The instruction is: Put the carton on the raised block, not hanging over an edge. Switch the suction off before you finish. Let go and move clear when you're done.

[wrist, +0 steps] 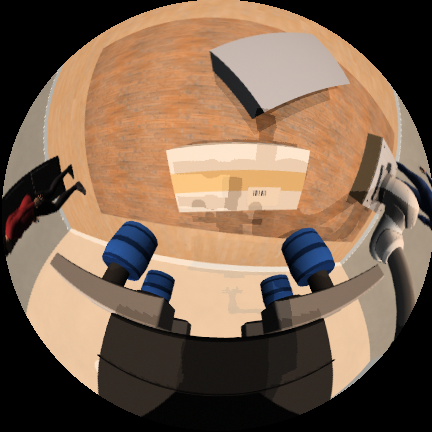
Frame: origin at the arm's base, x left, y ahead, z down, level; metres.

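Where they show: hand at its tool point: [218,267]; arm's base at its link origin: [381,185].
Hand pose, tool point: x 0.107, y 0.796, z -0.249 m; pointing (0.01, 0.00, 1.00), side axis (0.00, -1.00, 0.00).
Observation:
Each offset is from my tool point to the top centre of the thing. Level surfaces: height alone.
The carton {dx -0.021, dy -0.046, dz +0.197 m} [235,181], white with a yellow-orange band and a small printed label, lies on the brown table in the middle of the wrist view. The raised block {dx -0.365, dy -0.169, dz +0.229 m} [282,67], with a light grey top and a dark side, stands beyond it toward the upper right, apart from the carton. My gripper [218,262], with four blue suction cups, shows at the bottom of the view. The cups are apart from the carton, with nothing on them, and shadows fall on the carton's face. The gripper is open.
The robot's base plate [375,172] and white lower arm [395,200] stand at the table's right side. A person in red [22,217] is at the far left, and a person in blue shows at the right edge. The brown table top {dz +0.349 m} [135,110] lies on a wooden floor.

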